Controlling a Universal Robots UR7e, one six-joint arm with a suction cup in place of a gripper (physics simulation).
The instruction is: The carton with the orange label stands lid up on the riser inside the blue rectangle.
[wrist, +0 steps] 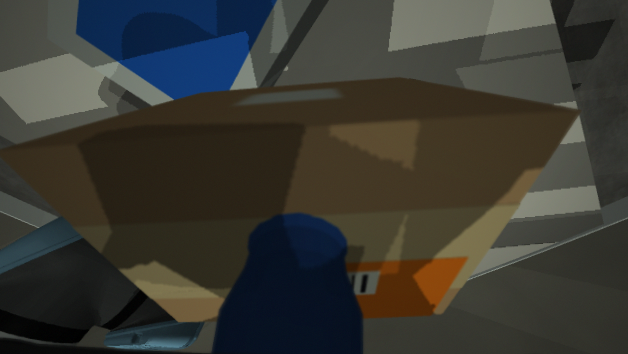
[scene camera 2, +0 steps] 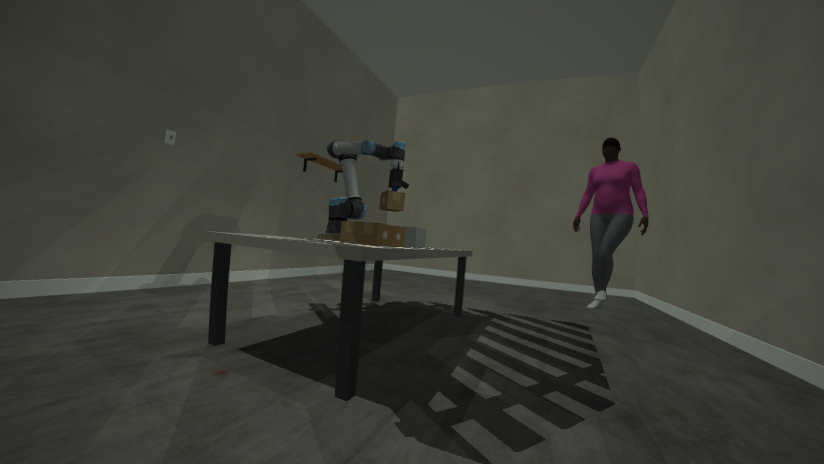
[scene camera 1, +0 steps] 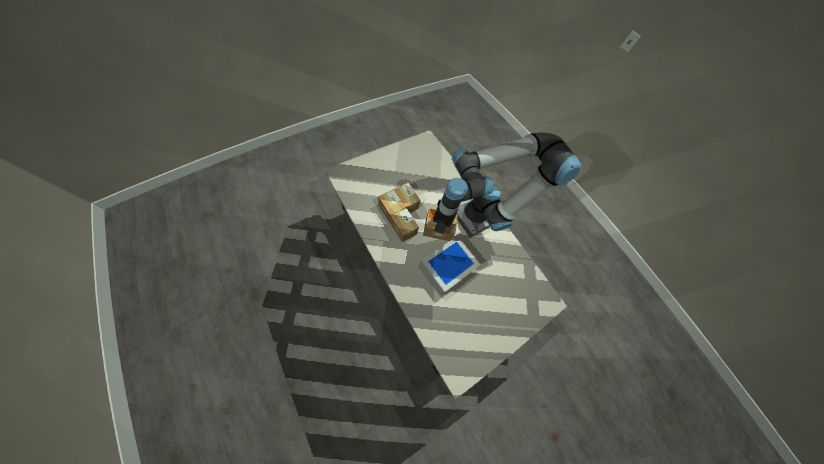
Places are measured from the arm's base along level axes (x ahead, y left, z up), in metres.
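Pixels of known places: hand, its tool point: (wrist: 299, 223); arm's base, origin of its link: (scene camera 2: 337, 234) (scene camera 1: 475, 212).
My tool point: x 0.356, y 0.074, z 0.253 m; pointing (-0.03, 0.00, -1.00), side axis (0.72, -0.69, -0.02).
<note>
Ahead of a thing's pixels: the offset from my tool point to its top centre.
The carton with the orange label @[dx -0.007, dy -0.005, dz +0.015 m] (scene camera 1: 439, 233) (scene camera 2: 392, 201) (wrist: 200, 175) hangs lid up and roughly level from my suction gripper (scene camera 2: 394, 189) (wrist: 297, 240), well above the table. The blue cup meets its top, and the orange label shows beside the cup in the wrist view. The pale grey riser @[dx -0.024, dy +0.165, dz -0.175 m] (scene camera 1: 434, 276) (scene camera 2: 414, 236) (wrist: 131, 80) stands on the table, with the blue rectangle @[dx -0.024, dy +0.165, dz -0.175 m] (scene camera 1: 451, 262) (wrist: 200, 55) on its top face. The carton is apart from the riser, to its upper left in scene camera 1. The carton hides part of the riser in the wrist view.
Brown cartons with white labels (scene camera 1: 397, 214) (scene camera 2: 369, 233) stand close together on the table (scene camera 1: 490, 334) (scene camera 2: 288, 243), on the side of the held carton away from the arm base. A person in a pink top (scene camera 2: 614, 187) is in the room beyond the table. A wall shelf (scene camera 2: 320, 160) is behind the arm.
</note>
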